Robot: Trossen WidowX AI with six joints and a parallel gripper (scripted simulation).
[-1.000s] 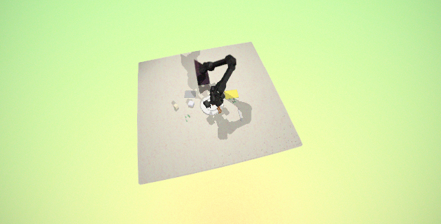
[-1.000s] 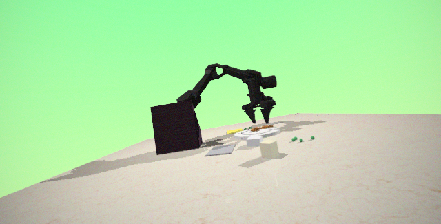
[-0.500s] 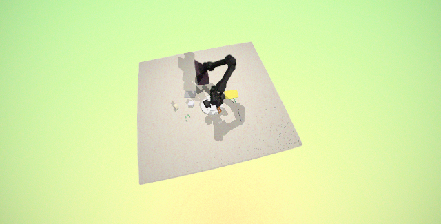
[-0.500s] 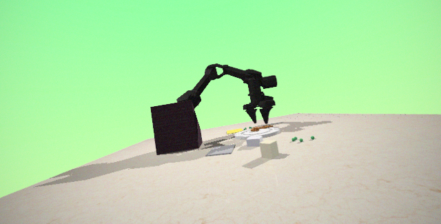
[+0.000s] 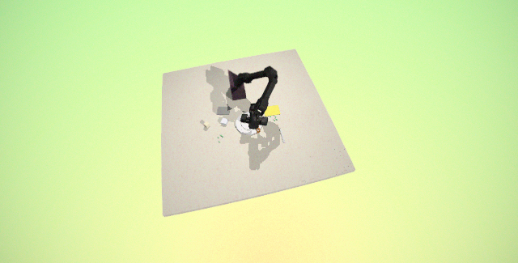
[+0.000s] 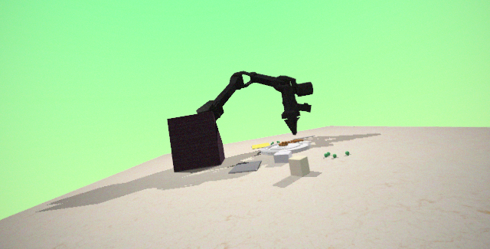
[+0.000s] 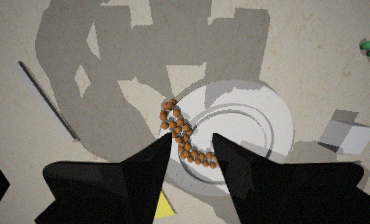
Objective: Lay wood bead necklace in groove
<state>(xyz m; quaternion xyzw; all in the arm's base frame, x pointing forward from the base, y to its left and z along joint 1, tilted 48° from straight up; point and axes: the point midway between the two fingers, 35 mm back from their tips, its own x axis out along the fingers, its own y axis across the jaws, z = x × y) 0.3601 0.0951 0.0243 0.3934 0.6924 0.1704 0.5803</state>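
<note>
My gripper tip is now 60 mm past the round white bead board, 40 mm to the left of it and 40 mm above it. Also, from my gripper tip: thin white strip (190 mm to the left, 90 mm ahead, 50 mm below); yellow card (160 mm to the left, 150 mm behind, 50 mm below); grey flat plate (220 mm to the right, 220 mm behind, 50 mm below).
</note>
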